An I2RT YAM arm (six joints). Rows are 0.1 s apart.
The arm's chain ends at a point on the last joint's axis. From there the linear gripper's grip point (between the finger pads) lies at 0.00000 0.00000 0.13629 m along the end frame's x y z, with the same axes.
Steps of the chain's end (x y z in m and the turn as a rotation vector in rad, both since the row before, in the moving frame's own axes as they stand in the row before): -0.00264 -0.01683 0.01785 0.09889 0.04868 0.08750; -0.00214 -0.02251 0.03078 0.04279 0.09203 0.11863; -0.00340 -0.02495 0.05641 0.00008 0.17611 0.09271; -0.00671 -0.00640 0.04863 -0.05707 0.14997 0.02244; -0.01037 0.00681 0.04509 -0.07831 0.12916 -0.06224
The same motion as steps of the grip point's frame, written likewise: 0.00456 -0.02997 0.01702 0.09889 0.04868 0.08750; 0.01070 -0.02758 0.03008 0.04279 0.09203 0.11863; 0.02044 -0.02385 0.05430 0.00008 0.17611 0.09271; 0.01355 0.00157 0.04688 -0.05707 0.14997 0.02244; 0.00749 0.01689 0.04354 -0.07831 0.12916 -0.06224
